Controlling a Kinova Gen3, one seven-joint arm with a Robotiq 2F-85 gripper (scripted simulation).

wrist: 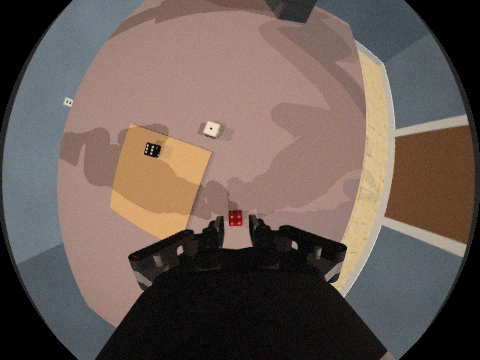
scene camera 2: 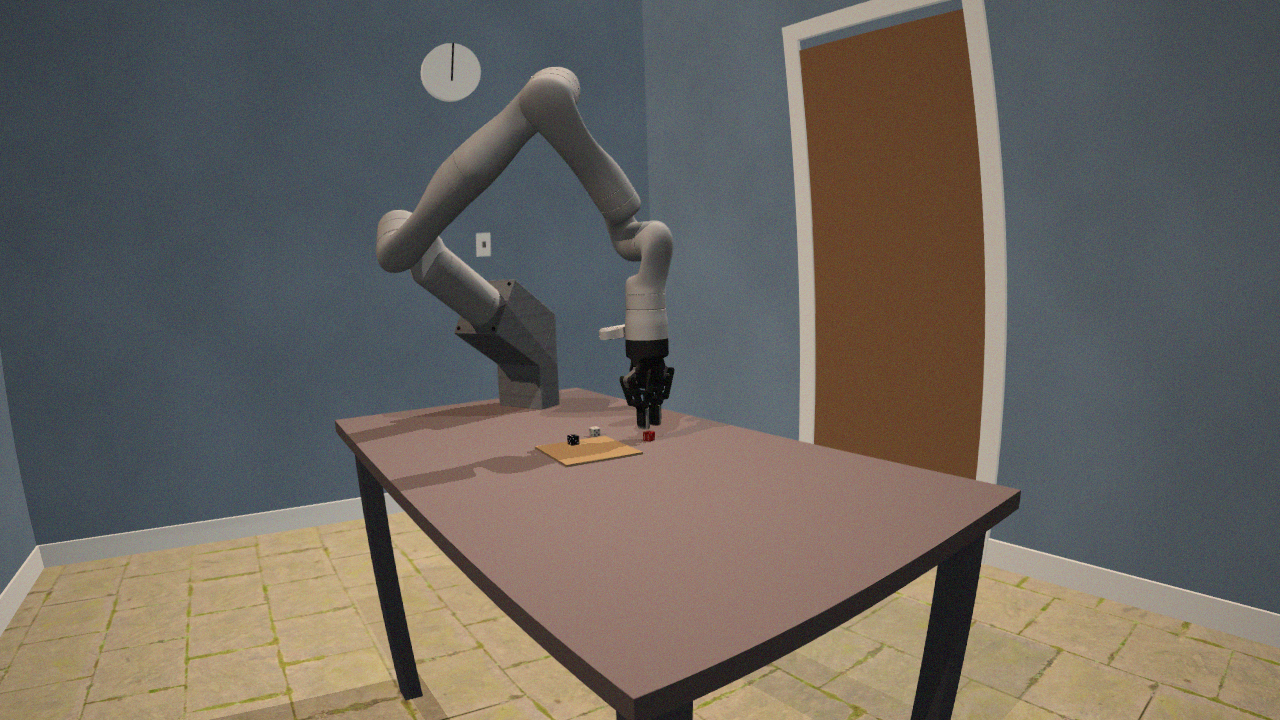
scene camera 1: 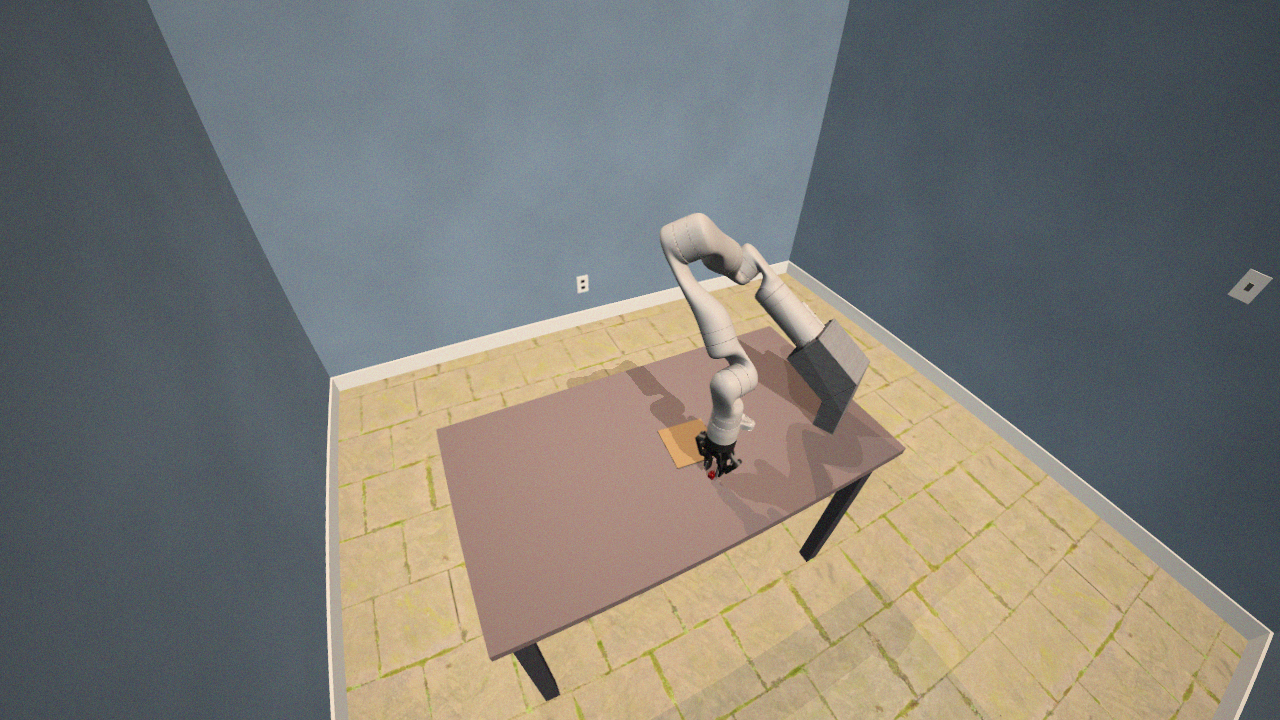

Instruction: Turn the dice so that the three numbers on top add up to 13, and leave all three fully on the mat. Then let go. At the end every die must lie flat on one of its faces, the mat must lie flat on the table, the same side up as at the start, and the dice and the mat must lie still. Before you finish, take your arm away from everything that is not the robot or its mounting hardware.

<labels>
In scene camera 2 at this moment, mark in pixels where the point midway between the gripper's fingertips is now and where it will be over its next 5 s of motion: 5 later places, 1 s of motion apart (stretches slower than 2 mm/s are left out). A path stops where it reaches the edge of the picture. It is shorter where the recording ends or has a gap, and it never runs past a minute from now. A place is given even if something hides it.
My gripper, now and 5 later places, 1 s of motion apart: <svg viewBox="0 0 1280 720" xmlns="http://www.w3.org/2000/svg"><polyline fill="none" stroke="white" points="649,426 648,434 646,428 630,389 584,393 585,443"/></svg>
</labels>
